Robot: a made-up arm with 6 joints. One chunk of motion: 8 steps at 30 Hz.
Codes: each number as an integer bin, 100 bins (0 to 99) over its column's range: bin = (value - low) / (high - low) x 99, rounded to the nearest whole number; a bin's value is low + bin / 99 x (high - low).
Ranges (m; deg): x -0.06..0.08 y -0.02..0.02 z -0.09..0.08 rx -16..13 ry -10..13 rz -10..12
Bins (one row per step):
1: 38 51 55 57 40 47
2: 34 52 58 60 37 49
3: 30 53 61 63 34 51
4: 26 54 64 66 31 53
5: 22 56 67 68 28 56
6: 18 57 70 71 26 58
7: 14 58 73 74 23 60
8: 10 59 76 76 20 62
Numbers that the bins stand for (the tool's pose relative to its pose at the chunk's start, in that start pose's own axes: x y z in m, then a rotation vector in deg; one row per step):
1: -0.0063 0.0006 0.0044 0.70 -0.71 0.44
2: -0.0119 0.0010 0.0096 1.58 -1.40 0.89
3: -0.0176 0.0014 0.0147 2.45 -2.10 1.33
4: -0.0232 0.0018 0.0199 3.33 -2.80 1.78
5: -0.0289 0.0026 0.0251 3.92 -3.49 2.44
6: -0.0345 0.0030 0.0302 4.80 -3.96 2.89
7: -0.0402 0.0034 0.0354 5.68 -4.66 3.33
8: -0.0459 0.0038 0.0405 6.26 -5.35 3.78

